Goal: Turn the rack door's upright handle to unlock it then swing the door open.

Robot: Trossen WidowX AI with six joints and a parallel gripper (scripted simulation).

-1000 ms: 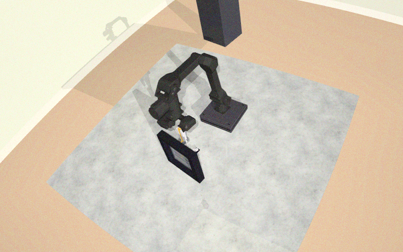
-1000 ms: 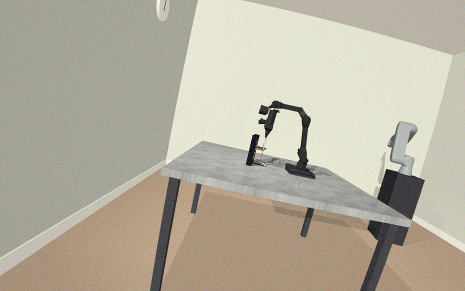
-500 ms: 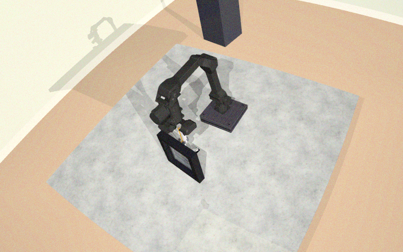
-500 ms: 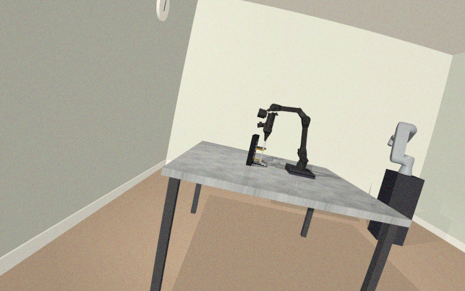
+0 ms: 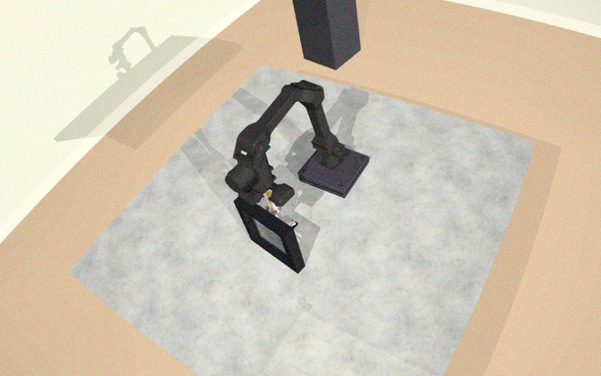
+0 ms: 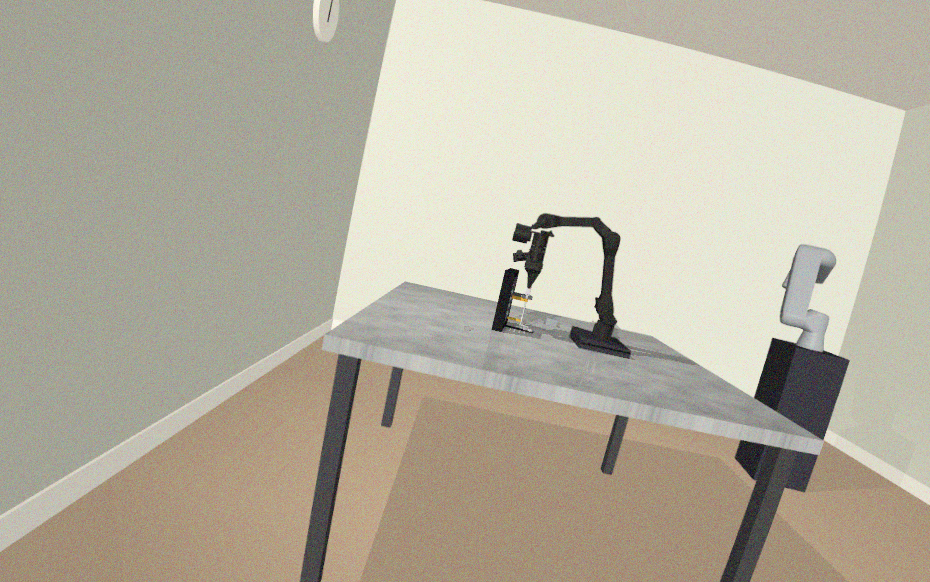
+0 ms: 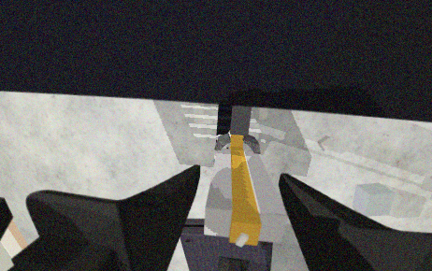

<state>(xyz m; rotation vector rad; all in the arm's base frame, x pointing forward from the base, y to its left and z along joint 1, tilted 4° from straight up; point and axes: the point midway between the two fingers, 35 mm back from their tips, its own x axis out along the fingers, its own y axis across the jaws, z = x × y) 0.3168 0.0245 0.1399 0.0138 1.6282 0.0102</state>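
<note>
My gripper tip is 1 cm past the grey-and-orange handle and 3 cm above it.
</note>
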